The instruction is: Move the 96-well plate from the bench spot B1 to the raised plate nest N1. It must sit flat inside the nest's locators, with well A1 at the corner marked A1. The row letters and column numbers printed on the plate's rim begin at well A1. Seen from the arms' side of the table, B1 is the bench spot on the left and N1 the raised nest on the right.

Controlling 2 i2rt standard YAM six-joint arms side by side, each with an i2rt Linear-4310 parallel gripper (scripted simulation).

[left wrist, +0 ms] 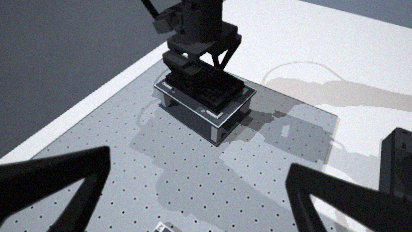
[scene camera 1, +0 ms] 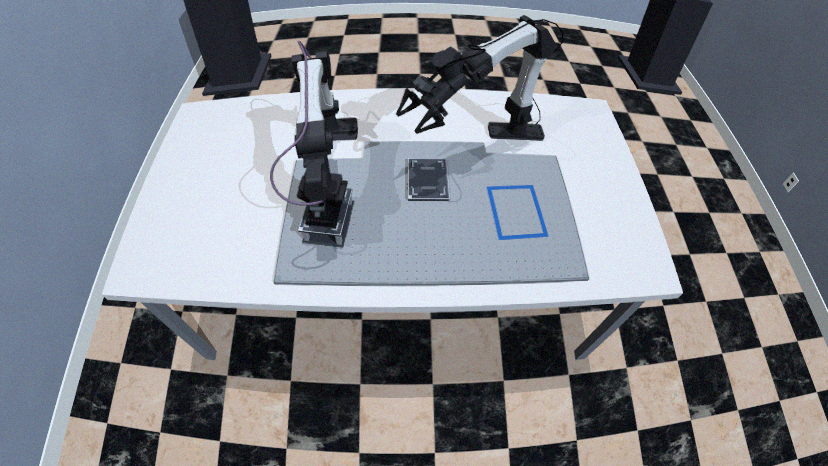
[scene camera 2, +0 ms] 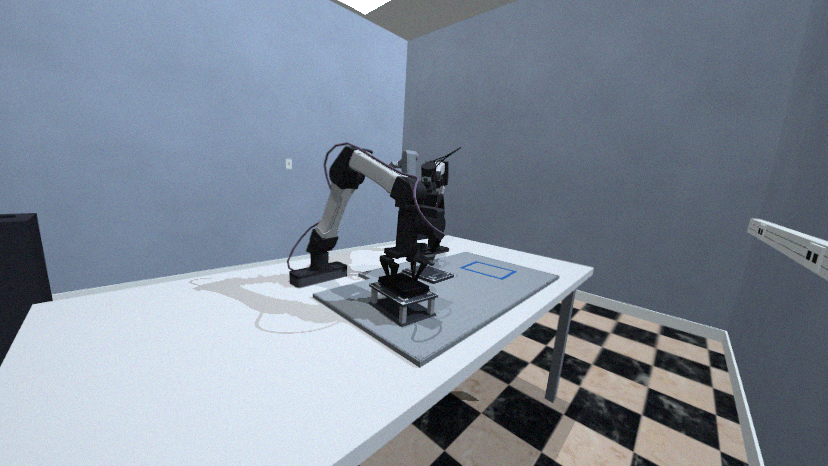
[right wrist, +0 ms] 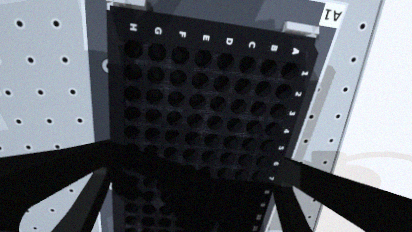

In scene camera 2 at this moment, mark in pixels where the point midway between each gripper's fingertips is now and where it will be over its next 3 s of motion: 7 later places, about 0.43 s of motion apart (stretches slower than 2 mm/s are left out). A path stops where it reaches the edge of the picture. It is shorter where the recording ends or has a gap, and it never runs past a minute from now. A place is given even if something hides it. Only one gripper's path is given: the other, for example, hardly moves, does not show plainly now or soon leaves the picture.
My right gripper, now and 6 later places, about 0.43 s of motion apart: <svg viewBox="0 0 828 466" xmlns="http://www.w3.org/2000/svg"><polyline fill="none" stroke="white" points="402,283 402,286 402,284 405,271 402,261 398,252 397,250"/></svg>
